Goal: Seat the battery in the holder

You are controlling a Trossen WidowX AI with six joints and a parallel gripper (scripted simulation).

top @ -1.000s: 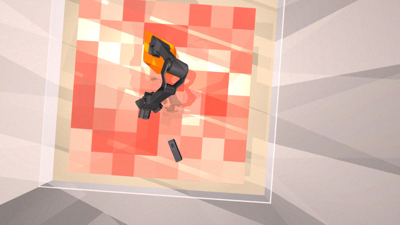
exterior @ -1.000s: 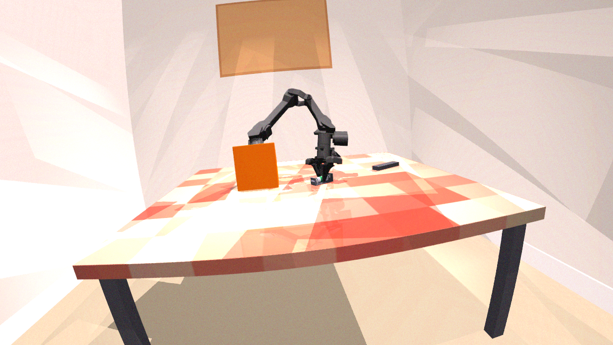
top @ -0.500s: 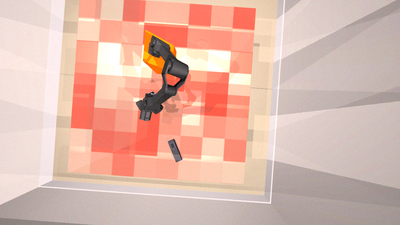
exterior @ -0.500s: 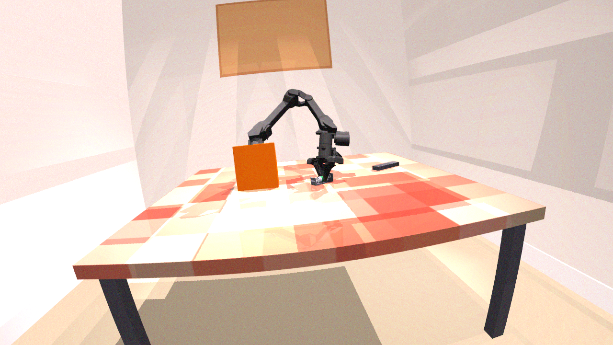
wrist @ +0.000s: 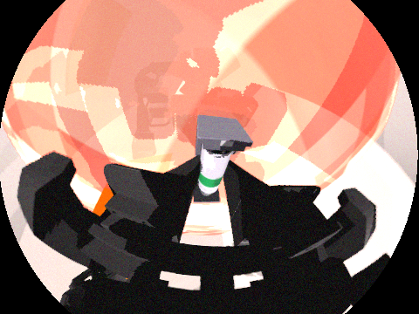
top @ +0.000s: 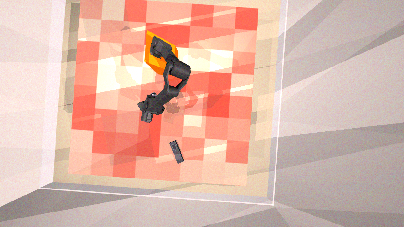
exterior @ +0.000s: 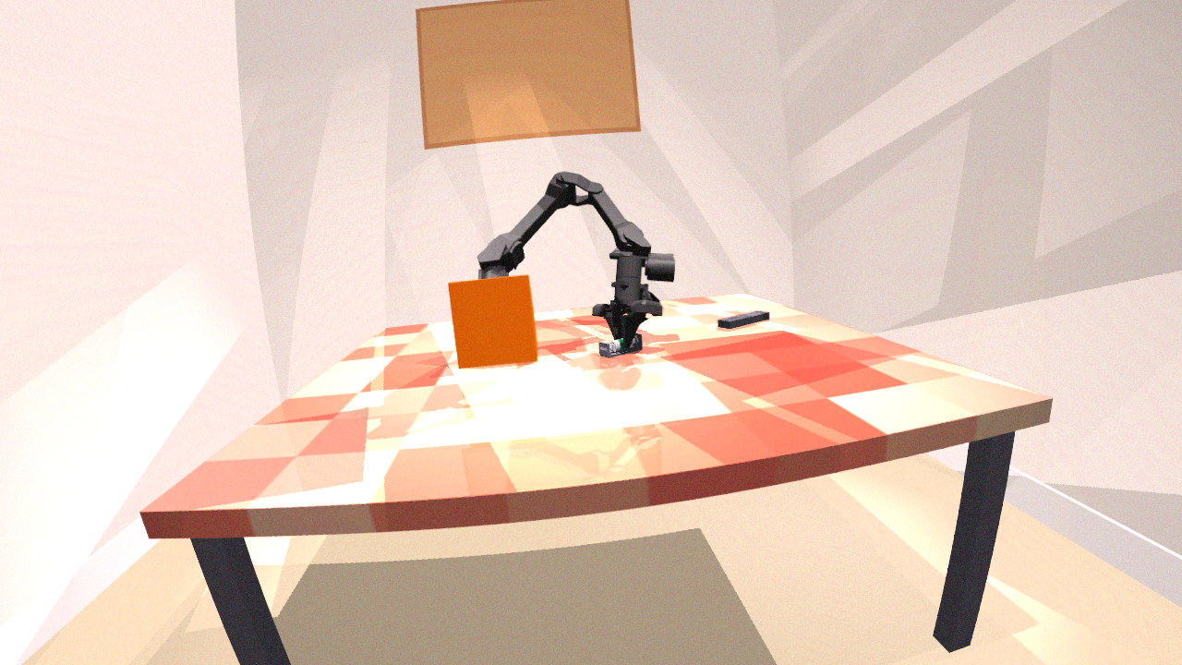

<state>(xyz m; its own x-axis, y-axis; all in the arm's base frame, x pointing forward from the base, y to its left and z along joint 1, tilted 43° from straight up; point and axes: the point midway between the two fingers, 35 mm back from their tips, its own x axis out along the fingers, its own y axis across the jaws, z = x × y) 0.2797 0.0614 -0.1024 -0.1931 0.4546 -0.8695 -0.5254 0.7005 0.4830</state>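
The battery lies 10 mm above my gripper tip.
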